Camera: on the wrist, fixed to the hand. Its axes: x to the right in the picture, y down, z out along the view.
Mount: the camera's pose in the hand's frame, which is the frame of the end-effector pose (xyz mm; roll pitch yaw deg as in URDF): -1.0 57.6 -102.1 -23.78 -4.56 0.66
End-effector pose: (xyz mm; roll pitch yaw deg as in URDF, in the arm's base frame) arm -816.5 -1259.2 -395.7 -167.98 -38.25 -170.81
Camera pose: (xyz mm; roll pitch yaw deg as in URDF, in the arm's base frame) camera -774.4 -1173.8 -327.3 168.05 -33.65 -170.44
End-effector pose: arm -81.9 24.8 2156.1 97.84 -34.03 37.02
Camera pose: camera -170.4 74.9 2214.4 77.19 -33.94 31.46
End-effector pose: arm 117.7 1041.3 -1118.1 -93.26 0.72 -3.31
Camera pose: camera 110.0 936.4 -1169.8 -116.92 1.63 1.21
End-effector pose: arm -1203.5 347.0 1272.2 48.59 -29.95 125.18
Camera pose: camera -1303.7 290.2 1250.6 26.71 -33.41 121.61
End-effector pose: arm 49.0 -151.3 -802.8 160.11 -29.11 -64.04
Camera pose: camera 6.5 -108.5 -702.3 137.45 -25.02 -66.43
